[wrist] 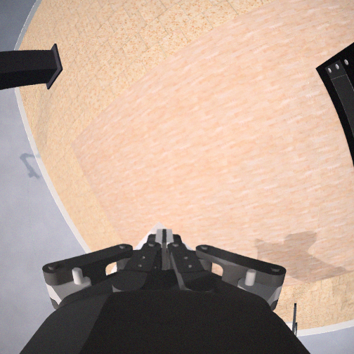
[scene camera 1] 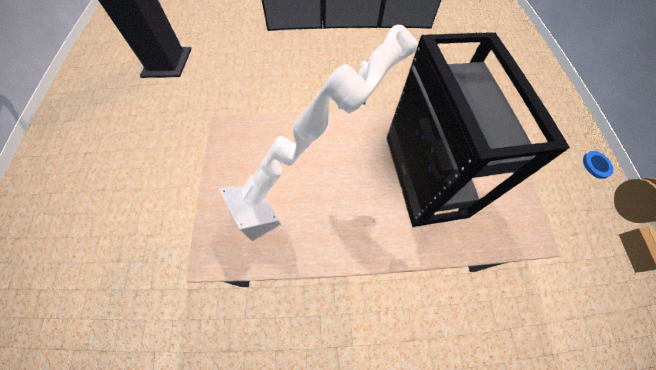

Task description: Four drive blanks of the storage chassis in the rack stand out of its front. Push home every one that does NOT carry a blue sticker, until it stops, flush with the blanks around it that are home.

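Seen in the pictures: gripper, fingertip midpoint: (scene camera 1: 339, 107); arm's base, link origin: (scene camera 1: 252, 196).
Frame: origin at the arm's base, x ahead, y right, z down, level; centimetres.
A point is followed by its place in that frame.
Observation:
The black rack (scene camera 1: 522, 95) {x 93.9, y -16.3, z -50.1 cm} (wrist: 345, 117) stands on the table; in the wrist view a corner part of it shows at the right edge. The storage chassis (scene camera 1: 425, 145) {x 65.0, y -5.2, z -36.0 cm} is in its dark front, where small blue and green marks show. The separate drive blanks, and which of them stand out, are too small and dark to tell. My gripper (wrist: 163, 238) is shut and empty, its fingertips together, over the table and away from the rack front in the wrist view. In the scene view the gripper is mostly hidden by the white arm, whose upper bend is near the rack's top front corner.
The wooden table (scene camera 1: 320, 240) {x 30.5, y 15.7, z 11.1 cm} (wrist: 200, 150) bears the arm base (scene camera 1: 250, 215) {x 1.6, y 9.9, z -3.9 cm} and the rack. A black column (scene camera 1: 155, 40) (wrist: 30, 69) stands at the back left, dark cabinets (scene camera 1: 350, 14) at the back. A blue ring (scene camera 1: 589, 167) is on the floor at the right.

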